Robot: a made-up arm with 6 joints.
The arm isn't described. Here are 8 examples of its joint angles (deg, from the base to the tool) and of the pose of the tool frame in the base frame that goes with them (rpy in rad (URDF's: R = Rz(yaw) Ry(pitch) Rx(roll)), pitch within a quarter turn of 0, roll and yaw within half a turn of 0; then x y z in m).
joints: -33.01 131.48 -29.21 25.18 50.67 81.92
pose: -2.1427 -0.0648 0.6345 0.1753 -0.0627 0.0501
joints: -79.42 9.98 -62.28 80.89 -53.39 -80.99
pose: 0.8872 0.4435 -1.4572 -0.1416 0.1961 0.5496
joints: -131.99 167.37 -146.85 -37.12 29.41 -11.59
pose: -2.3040 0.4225 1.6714 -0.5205 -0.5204 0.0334
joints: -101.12 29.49 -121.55 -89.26 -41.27 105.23
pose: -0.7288 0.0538 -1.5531 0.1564 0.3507 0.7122
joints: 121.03 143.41 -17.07 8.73 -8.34 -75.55
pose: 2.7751 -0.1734 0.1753 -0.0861 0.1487 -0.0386
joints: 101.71 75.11 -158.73 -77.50 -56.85 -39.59
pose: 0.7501 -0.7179 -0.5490 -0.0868 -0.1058 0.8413
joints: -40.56 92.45 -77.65 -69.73 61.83 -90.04
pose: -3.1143 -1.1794 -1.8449 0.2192 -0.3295 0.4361
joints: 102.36 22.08 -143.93 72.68 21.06 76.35
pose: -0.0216 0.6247 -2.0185 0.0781 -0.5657 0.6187
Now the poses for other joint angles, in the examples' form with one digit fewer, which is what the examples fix.
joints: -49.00 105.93 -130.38 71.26 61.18 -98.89
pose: -1.583 0.814 -1.456 0.371 -0.262 0.627
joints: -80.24 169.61 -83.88 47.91 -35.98 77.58
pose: 2.397 0.027 -0.499 0.032 -0.519 -0.202
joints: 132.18 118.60 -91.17 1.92 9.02 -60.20
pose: -2.195 0.467 0.429 -0.395 0.435 0.293
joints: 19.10 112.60 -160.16 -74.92 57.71 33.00
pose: -0.271 1.265 -0.972 0.412 0.030 0.717
